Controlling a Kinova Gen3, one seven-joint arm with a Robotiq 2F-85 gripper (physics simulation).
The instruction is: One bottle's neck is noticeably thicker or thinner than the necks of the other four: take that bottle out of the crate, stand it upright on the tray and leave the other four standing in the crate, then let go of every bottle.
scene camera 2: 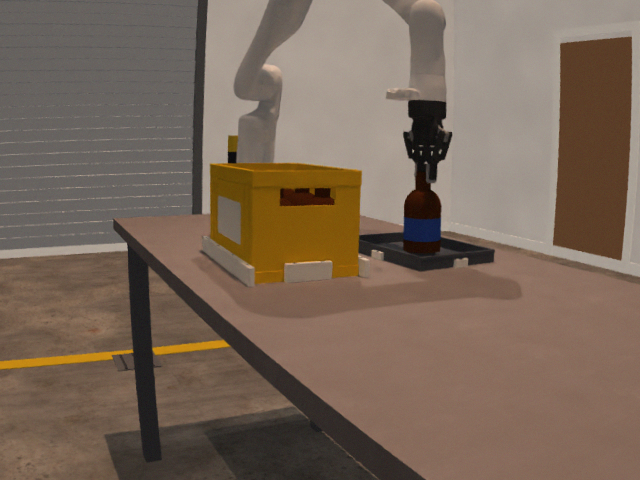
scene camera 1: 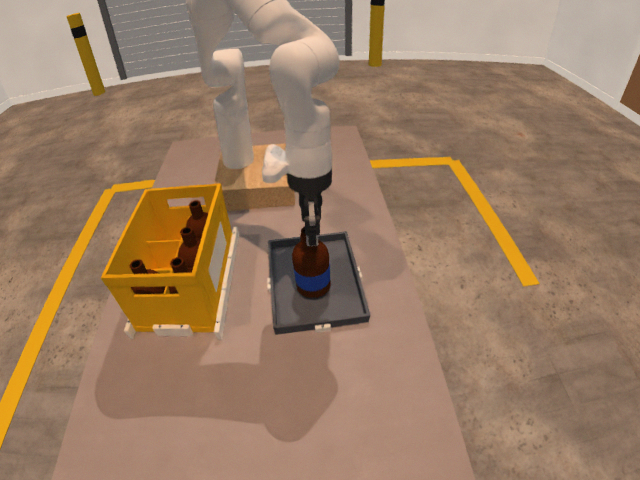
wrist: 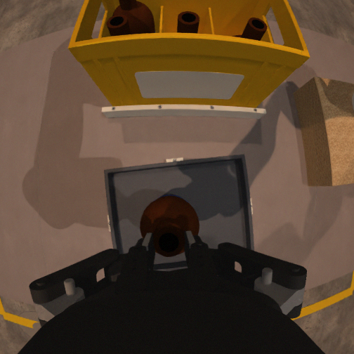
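Seen in the pictures: gripper, fingertip midpoint: (scene camera 2: pixel 425 182) (scene camera 1: pixel 311 238); arm's base, link origin: (scene camera 1: pixel 238 160).
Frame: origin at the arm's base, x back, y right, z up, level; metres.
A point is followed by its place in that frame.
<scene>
A brown bottle with a blue label (scene camera 1: pixel 312 276) {x -0.435, y -0.271, z 0.004 m} (scene camera 2: pixel 422 227) {x -0.432, y -0.249, z -0.014 m} (wrist: pixel 162 212) stands upright inside the dark tray (scene camera 1: pixel 348 307) {x -0.448, y -0.344, z -0.073 m} (scene camera 2: pixel 478 253) {x -0.492, y -0.343, z -0.057 m} (wrist: pixel 125 182), and its base appears to rest on the tray floor. My gripper (scene camera 1: pixel 311 239) {x -0.397, y -0.268, z 0.069 m} (scene camera 2: pixel 426 174) {x -0.397, y -0.268, z 0.069 m} (wrist: pixel 169 241) is shut on this bottle's neck from above. The fingers partly hide the neck. Four other brown bottles stand in the yellow crate (scene camera 1: pixel 165 312) {x -0.544, y 0.007, z -0.010 m} (scene camera 2: pixel 305 232) {x -0.544, y 0.012, z -0.001 m} (wrist: pixel 117 62). Their necks show in scene camera 1, and the crate walls hide most of their bodies. I cannot compare neck thicknesses surely.
White blocks edge the crate, including a long strip (scene camera 1: pixel 225 286) {x -0.434, y -0.080, z -0.049 m} (wrist: pixel 184 111) on its tray side. Small white clips hold the tray's sides. The wooden base block (scene camera 1: pixel 258 197) {x -0.127, y -0.086, z -0.041 m} (wrist: pixel 320 135) stands behind, under the arm. The crate's high wall faces the tray across a gap.
</scene>
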